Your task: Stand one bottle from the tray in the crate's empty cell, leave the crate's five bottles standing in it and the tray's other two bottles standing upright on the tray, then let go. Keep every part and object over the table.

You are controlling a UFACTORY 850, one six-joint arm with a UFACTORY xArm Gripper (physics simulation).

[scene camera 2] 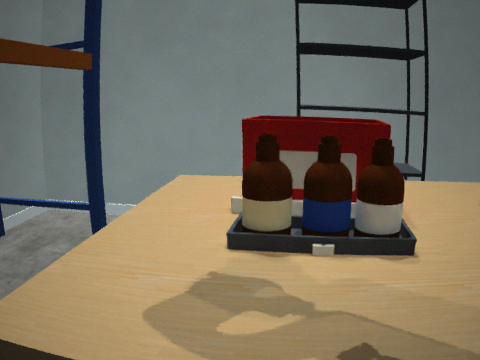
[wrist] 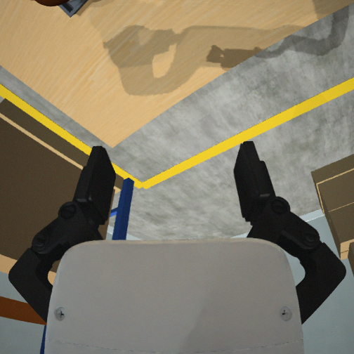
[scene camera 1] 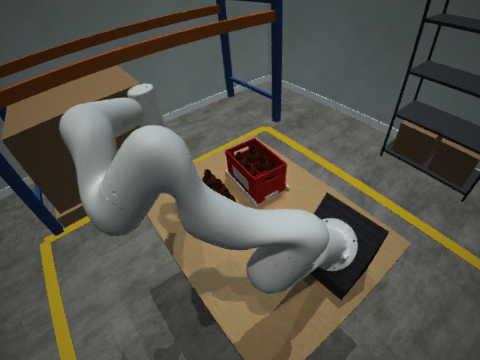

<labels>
A white-labelled bottle [scene camera 2: 380, 191] is 55 cm from the lens. A blue-labelled bottle [scene camera 2: 327, 199] is 55 cm from the lens.
</labels>
